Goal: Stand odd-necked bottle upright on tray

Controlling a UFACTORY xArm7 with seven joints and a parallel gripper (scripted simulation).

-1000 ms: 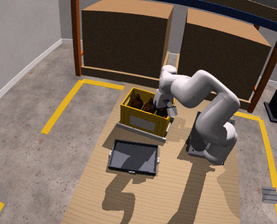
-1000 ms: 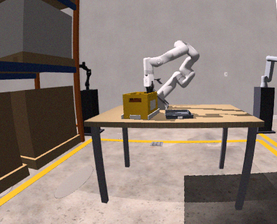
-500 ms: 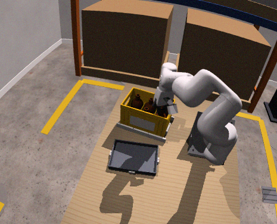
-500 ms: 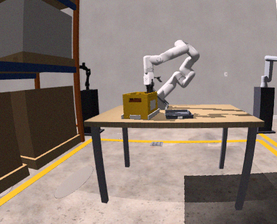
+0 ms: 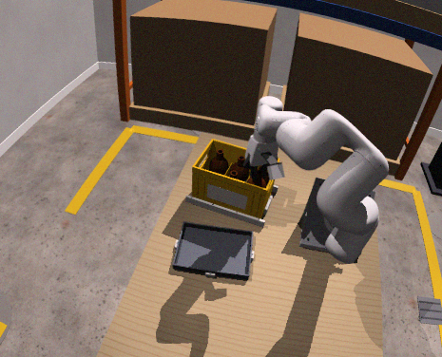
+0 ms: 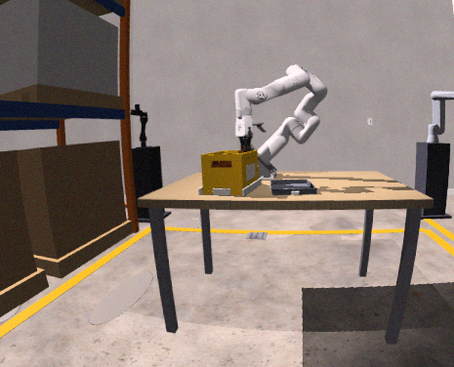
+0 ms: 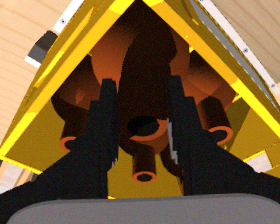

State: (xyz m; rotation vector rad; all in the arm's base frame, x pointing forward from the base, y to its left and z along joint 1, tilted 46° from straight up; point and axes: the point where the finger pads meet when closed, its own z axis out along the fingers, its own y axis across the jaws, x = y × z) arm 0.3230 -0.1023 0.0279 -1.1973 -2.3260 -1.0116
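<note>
The yellow crate is 80 mm ahead of my hand, 60 mm to the right of it and 110 mm below it. Also, from my hand: dark grey tray 90 mm ahead, 220 mm to the left, 180 mm below.
</note>
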